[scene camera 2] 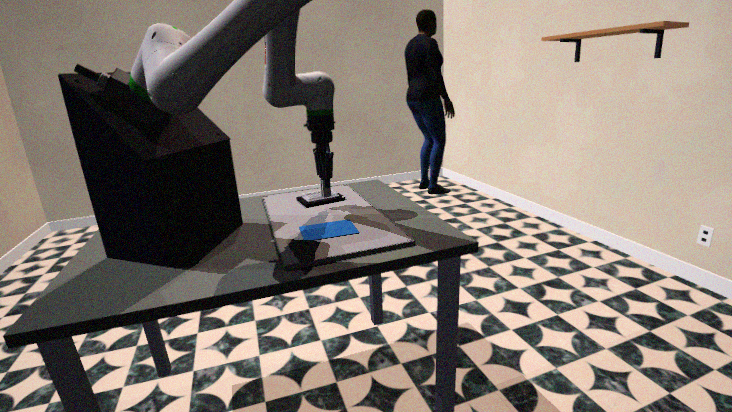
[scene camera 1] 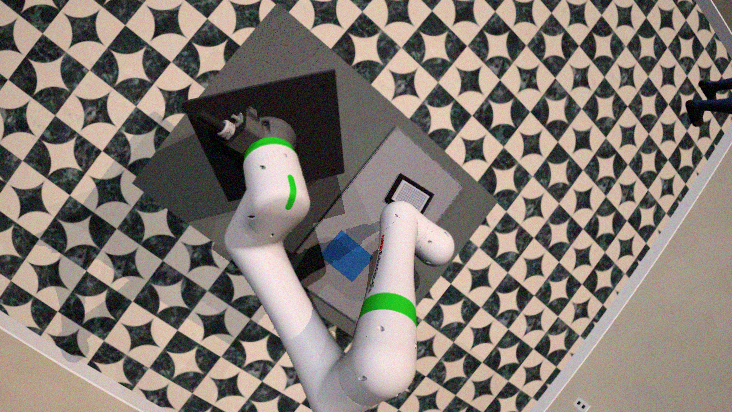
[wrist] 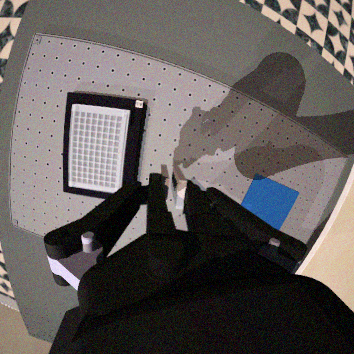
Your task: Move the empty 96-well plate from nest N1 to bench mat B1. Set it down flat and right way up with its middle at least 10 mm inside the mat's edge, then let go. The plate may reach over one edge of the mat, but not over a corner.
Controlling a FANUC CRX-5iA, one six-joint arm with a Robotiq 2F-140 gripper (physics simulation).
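Pixels of known places: gripper, between the fingertips: [scene camera 2: 326, 196] [wrist: 168, 175]; arm's base, origin of its link: [scene camera 2: 144, 107] [scene camera 1: 266, 141].
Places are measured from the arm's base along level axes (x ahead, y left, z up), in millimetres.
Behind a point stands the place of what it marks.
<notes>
The white 96-well plate [scene camera 1: 411, 194] {x 542, y 120, z -396 mm} [wrist: 97, 150] {x 545, y 104, z -387 mm} lies right way up in the black nest N1 [scene camera 1: 390, 196] [scene camera 2: 307, 203] {x 474, y 56, z -400 mm} [wrist: 134, 150] {x 552, y 51, z -400 mm}. In the wrist view a wider black strip of the nest shows along the plate's right side. My gripper [scene camera 2: 325, 193] {x 531, y -3, z -367 mm} [wrist: 168, 175] {x 531, y -3, z -367 mm} is shut, with its fingertips close together and no plate between them. They are to the right of the nest in the wrist view and low at the nest in scene camera 2; contact cannot be told. The arm hides them in scene camera 1. The blue mat B1 [scene camera 1: 353, 262] {x 491, y -222, z -410 mm} [scene camera 2: 330, 229] {x 462, y -218, z -410 mm} [wrist: 272, 200] {x 502, y -225, z -410 mm} lies flat and bears no plate.
The nest and mat are on a light perforated board [scene camera 1: 396, 148] {x 399, y 238, z -412 mm} [scene camera 2: 379, 243] {x 545, y -392, z -412 mm} [wrist: 50, 70] {x 658, y 213, z -412 mm} on the grey table [scene camera 1: 276, 35] {x -189, y 339, z -425 mm} [scene camera 2: 122, 291] {x -120, y -286, z -425 mm} [wrist: 150, 20] {x 767, y 70, z -425 mm}. A large black box [scene camera 1: 317, 122] {x 83, y 107, z 15 mm} [scene camera 2: 169, 204] {x 23, y -166, z -257 mm} stands beside the board. A person [scene camera 2: 426, 76] stands beyond the table. Arm shadows cross the board.
</notes>
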